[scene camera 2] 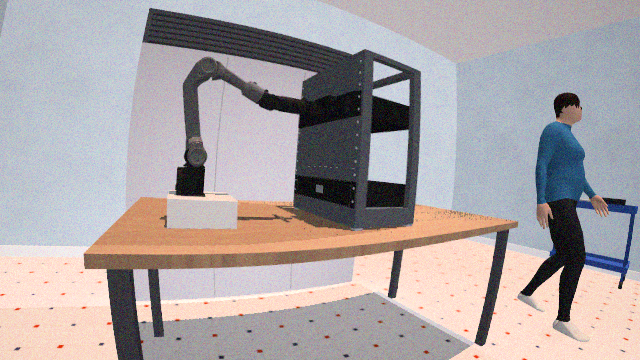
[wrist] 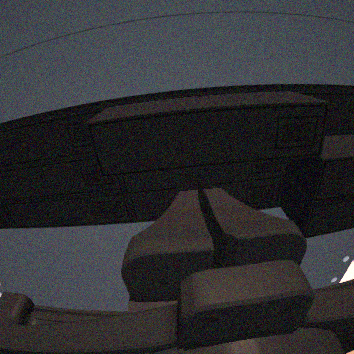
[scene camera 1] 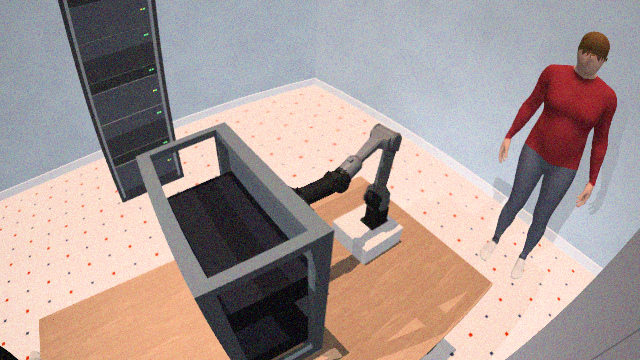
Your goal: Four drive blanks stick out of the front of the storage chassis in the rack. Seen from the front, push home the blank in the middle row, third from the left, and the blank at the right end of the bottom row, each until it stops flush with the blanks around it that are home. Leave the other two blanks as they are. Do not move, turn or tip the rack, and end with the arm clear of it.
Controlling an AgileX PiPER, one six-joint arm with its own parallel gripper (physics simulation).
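Note:
The grey rack (scene camera 1: 270,180) (scene camera 2: 327,145) stands upright on the table, with the black storage chassis (scene camera 1: 225,215) (scene camera 2: 390,115) (wrist: 45,185) in its upper part. In the wrist view a top-row blank (wrist: 200,140) sticks out. At the right edge, blanks (wrist: 340,175) in the middle and bottom rows stick out. The middle-row face (wrist: 195,175) below the top blank looks set back; its exact depth is unclear. My gripper (wrist: 195,189) is shut and empty, tips before the chassis's lower part; contact cannot be told. The rack hides the fingers in the scene views. The chassis's left end is out of the wrist view.
The wooden table (scene camera 1: 425,300) (scene camera 2: 260,245) carries the white arm base (scene camera 1: 367,235) (scene camera 2: 201,212). A grey panel (wrist: 65,270) lies below the chassis. A server cabinet (scene camera 1: 125,102) and a person in red (scene camera 1: 572,115) stand beyond the table; a person in blue (scene camera 2: 560,155) stands near a blue cart (scene camera 2: 632,235).

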